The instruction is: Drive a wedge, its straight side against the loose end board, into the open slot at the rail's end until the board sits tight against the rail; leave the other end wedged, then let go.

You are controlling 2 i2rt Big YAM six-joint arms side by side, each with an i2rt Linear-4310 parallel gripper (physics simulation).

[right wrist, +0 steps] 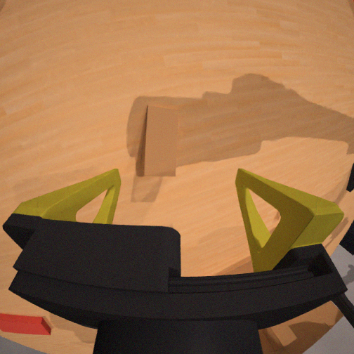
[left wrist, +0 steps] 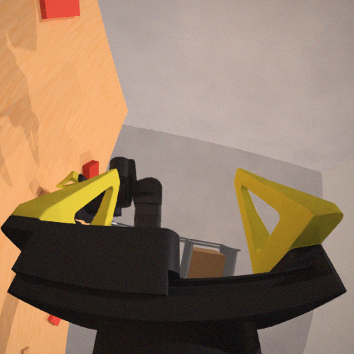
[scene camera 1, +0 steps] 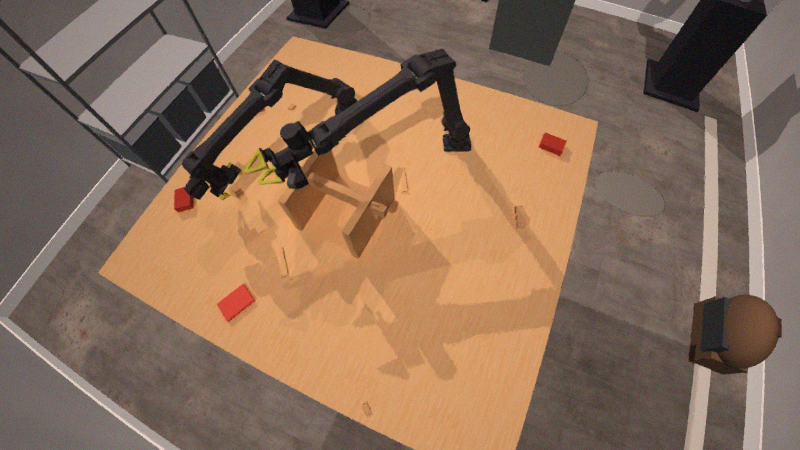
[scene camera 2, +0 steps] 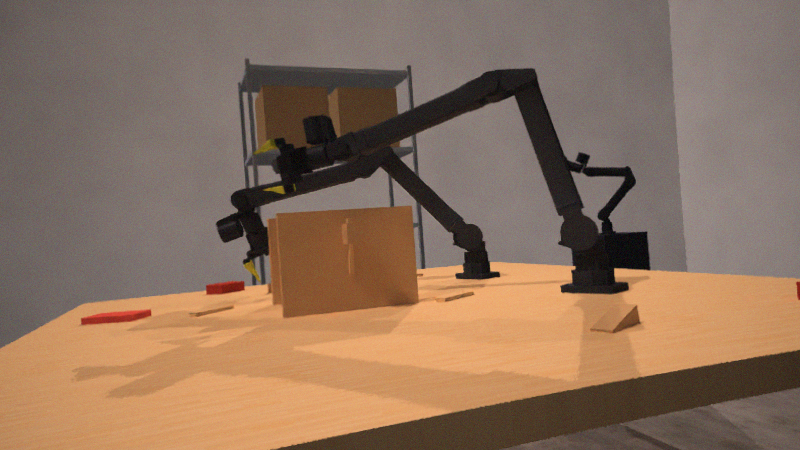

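Where they show: left gripper, fingertip midpoint: (scene camera 1: 251, 177) (scene camera 2: 258, 171); right gripper, fingertip midpoint: (scene camera 1: 235, 184); left arm's base, link origin: (scene camera 1: 456, 143) (scene camera 2: 594, 291); right arm's base, link origin: (scene camera 2: 477, 277).
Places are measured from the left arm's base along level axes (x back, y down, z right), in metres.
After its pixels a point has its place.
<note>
A wooden wedge (scene camera 1: 238, 191) @(x -0.222, y -0.021, z 0.936 m) (right wrist: 161, 142) stands on the table, apart from the boards. My right gripper (scene camera 1: 230, 181) @(x -0.208, y -0.051, z 0.938 m) (right wrist: 177, 174) is open above and beside it, with nothing between its fingers. My left gripper (scene camera 1: 252, 175) @(x -0.380, y -0.344, z 0.713 m) (scene camera 2: 260, 171) @(x -0.380, y -0.344, z 0.713 m) (left wrist: 176, 174) is open and empty, high near the left end board (scene camera 1: 306, 202) @(x -0.332, y -0.096, z 0.608 m). A rail (scene camera 1: 341, 190) @(x -0.347, y -0.196, z 0.455 m) joins that board to the right end board (scene camera 1: 369, 215) @(x -0.426, y -0.152, z 0.360 m) (scene camera 2: 380, 263) @(x -0.341, y -0.095, z 0.315 m). A peg-like piece (scene camera 1: 378, 208) @(x -0.418, y -0.186, z 0.325 m) (scene camera 2: 345, 232) @(x -0.428, y -0.167, z 0.322 m) sticks out through the right board. The slot at the rail's left end is hidden in both scene views.
Red blocks (scene camera 1: 236, 302) @(x -0.694, y -0.015, z 0.858 m) (scene camera 1: 183, 199) @(x -0.256, y -0.030, z 1.176 m) (scene camera 1: 552, 143) @(x -0.032, y -0.030, z -0.416 m) (scene camera 2: 116, 316) @(x -0.708, y -0.013, z 0.822 m) lie around the table (scene camera 1: 447, 402) @(x -1.029, y 0.000, z 0.116 m). Loose wooden pieces (scene camera 1: 284, 261) @(x -0.535, y -0.008, z 0.697 m) (scene camera 1: 404, 181) @(x -0.197, y -0.009, z 0.235 m) (scene camera 1: 520, 217) @(x -0.382, y -0.016, z -0.214 m) (scene camera 2: 618, 319) @(x -0.391, y -0.014, z -0.226 m) lie near and away from the boards. My left arm reaches over the left board.
</note>
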